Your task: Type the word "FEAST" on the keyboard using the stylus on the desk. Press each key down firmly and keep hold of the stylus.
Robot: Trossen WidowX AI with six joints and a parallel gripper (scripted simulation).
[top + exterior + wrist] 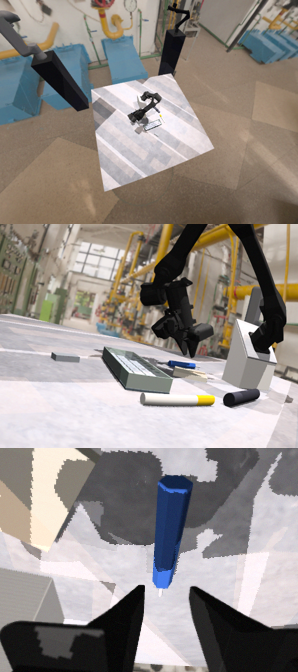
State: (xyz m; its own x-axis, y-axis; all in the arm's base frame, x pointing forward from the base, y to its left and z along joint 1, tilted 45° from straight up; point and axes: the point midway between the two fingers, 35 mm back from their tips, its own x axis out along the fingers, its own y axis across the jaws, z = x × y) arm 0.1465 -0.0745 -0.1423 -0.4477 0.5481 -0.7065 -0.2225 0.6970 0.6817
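My gripper tip is 20 mm past the blue stylus and 30 mm above it. Round my gripper tip: yellow marker (160 mm ahead, 320 mm to the left, 30 mm below); then grey stylus tip (50 mm behind, 10 mm to the right, 30 mm below); then cream block (40 mm ahead, 110 mm to the left, 30 mm below).
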